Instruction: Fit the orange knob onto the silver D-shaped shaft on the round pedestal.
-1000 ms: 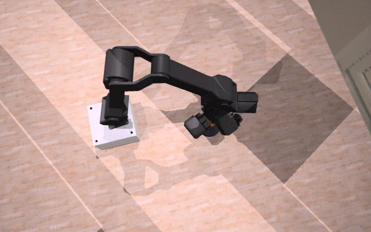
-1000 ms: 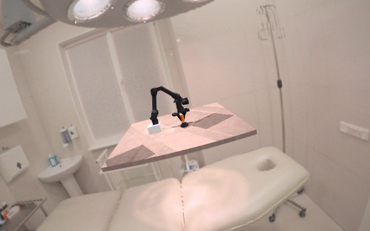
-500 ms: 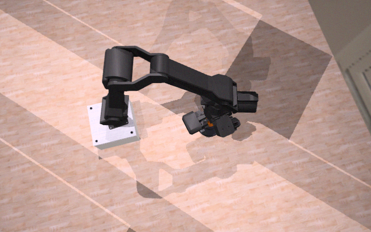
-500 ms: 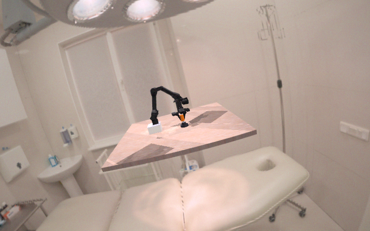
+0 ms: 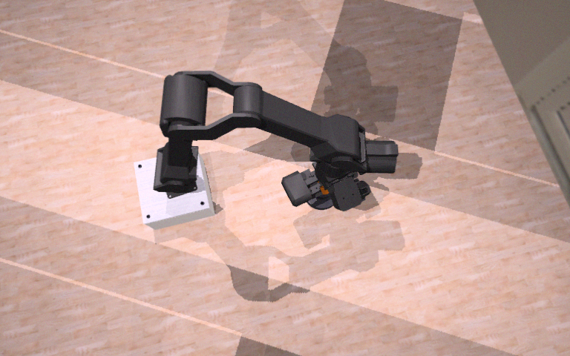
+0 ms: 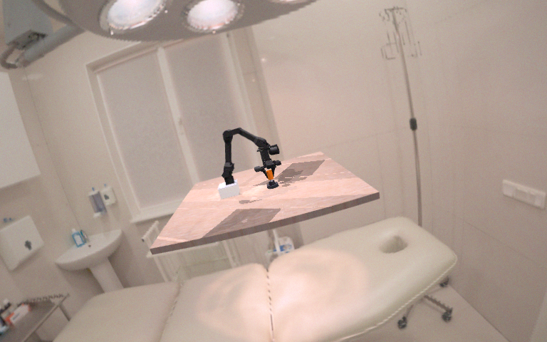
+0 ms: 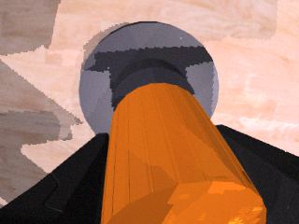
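The orange knob is 30 mm above my gripper tip. Round my gripper tip: round pedestal 40 mm below.
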